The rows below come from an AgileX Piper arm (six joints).
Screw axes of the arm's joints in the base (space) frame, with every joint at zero. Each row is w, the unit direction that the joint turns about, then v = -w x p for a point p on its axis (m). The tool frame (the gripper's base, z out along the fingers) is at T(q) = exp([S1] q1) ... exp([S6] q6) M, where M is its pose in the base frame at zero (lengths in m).
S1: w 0 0 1 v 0 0 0
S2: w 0 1 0 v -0.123 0 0
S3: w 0 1 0 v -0.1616 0 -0.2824
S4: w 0.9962 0 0.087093 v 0 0.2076 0
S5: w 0 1 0 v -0.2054 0 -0.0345
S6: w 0.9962 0 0.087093 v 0 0.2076 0
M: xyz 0.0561 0 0.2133 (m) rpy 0 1.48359 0 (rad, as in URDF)
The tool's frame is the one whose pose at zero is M.
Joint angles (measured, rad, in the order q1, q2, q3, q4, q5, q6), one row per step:
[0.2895 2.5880 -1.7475 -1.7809 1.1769 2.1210]
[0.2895 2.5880 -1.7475 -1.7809 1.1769 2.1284]
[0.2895 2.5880 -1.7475 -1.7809 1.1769 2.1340]
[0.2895 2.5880 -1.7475 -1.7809 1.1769 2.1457]
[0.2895 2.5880 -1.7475 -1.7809 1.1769 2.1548]
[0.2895 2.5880 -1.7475 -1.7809 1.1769 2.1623]
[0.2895 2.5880 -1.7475 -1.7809 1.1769 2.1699]
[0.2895 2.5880 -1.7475 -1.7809 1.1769 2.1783]
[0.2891 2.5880 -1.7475 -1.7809 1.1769 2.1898]
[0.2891 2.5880 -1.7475 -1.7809 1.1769 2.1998]
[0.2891 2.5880 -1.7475 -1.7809 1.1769 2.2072]
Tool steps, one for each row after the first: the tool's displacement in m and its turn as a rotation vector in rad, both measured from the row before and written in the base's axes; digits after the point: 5 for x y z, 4 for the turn. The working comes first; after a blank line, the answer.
Tool pose at each row, in the base's axes (x y z in m, rotation vector in rad; the steps are taken from these numbers as rounded here):
[0.49873 0.06287 0.07207 0.5490 1.6705 -0.7944]
[0.49873 0.06287 0.07207 0.5549 1.6676 -0.7891]
[0.49873 0.06287 0.07207 0.5593 1.6654 -0.7850]
[0.49873 0.06287 0.07207 0.5686 1.6607 -0.7765]
[0.49873 0.06287 0.07207 0.5758 1.6571 -0.7699]
[0.49873 0.06287 0.07207 0.5817 1.6541 -0.7645]
[0.49873 0.06287 0.07207 0.5877 1.6510 -0.7589]
[0.49873 0.06287 0.07207 0.5943 1.6476 -0.7528]
[0.49875 0.06267 0.07207 0.6036 1.6428 -0.7448]
[0.49875 0.06267 0.07207 0.6114 1.6387 -0.7375]
[0.49875 0.06267 0.07207 0.6172 1.6356 -0.7321]

[0.00000 0.00000 0.00000 0.0048 -0.0055 -0.0009]
[0.00000 0.00000 0.00000 0.0037 -0.0042 -0.0006]
[0.00000 0.00000 0.00000 0.0076 -0.0088 -0.0014]
[0.00000 0.00000 0.00000 0.0060 -0.0068 -0.0011]
[0.00000 0.00000 0.00000 0.0049 -0.0056 -0.0009]
[0.00000 0.00000 0.00000 0.0050 -0.0057 -0.0009]
[0.00000 0.00000 0.00000 0.0055 -0.0063 -0.0010]
[0.00002 -0.00020 0.00000 0.0074 -0.0086 -0.0018]
[0.00000 0.00000 0.00000 0.0065 -0.0075 -0.0012]
[0.00000 0.00000 0.00000 0.0048 -0.0056 -0.0009]

